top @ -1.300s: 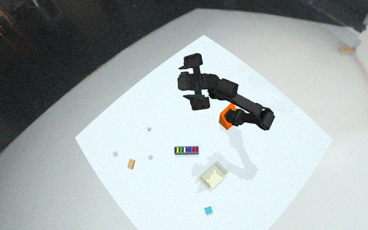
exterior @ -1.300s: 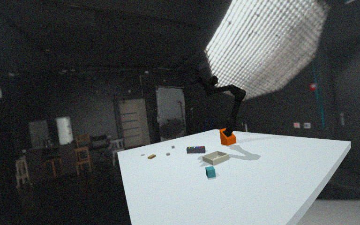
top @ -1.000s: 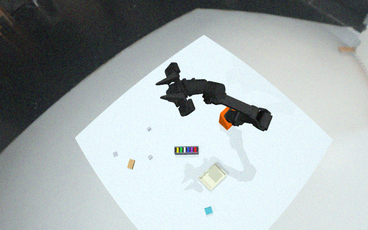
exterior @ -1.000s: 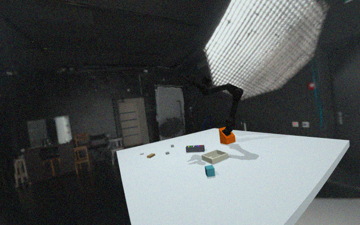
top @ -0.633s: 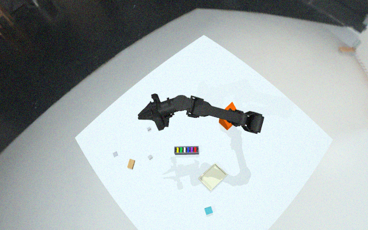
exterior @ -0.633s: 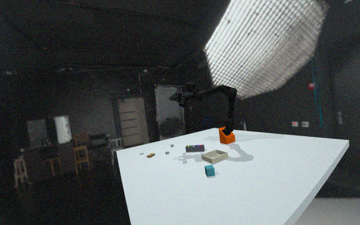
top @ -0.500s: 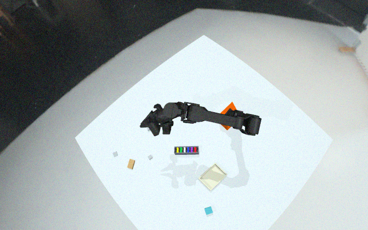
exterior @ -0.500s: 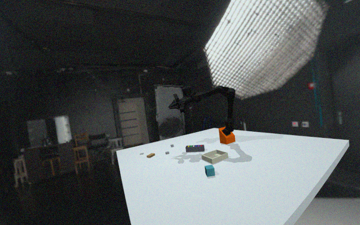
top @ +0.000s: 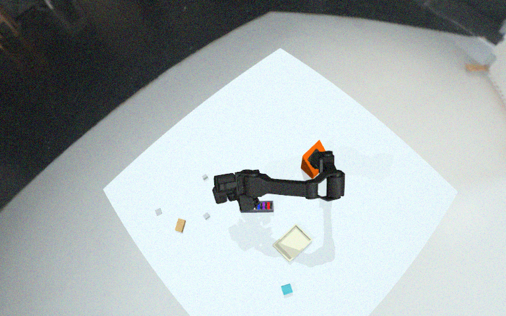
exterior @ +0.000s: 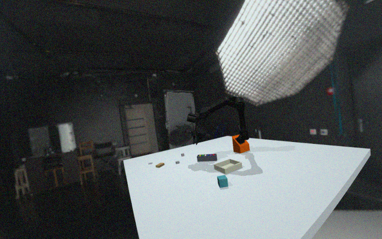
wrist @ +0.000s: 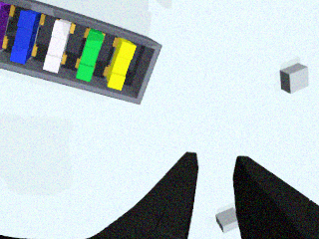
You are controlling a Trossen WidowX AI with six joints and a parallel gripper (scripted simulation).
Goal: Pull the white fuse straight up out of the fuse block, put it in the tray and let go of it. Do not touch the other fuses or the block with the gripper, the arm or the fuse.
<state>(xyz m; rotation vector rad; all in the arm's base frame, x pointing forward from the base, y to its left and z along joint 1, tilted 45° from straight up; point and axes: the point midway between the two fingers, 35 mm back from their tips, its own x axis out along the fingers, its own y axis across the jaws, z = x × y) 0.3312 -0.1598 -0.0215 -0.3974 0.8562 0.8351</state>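
The white fuse is 10 cm below my gripper tip, 6 cm to the left of it and 4 cm behind it. The rest, counted from my gripper tip: green fuse (10 cm below, 4 cm to the left, 3 cm behind); then blue fuse (10 cm below, 7 cm to the left, 5 cm behind); then yellow fuse (10 cm below, 3 cm to the left, 1 cm behind).
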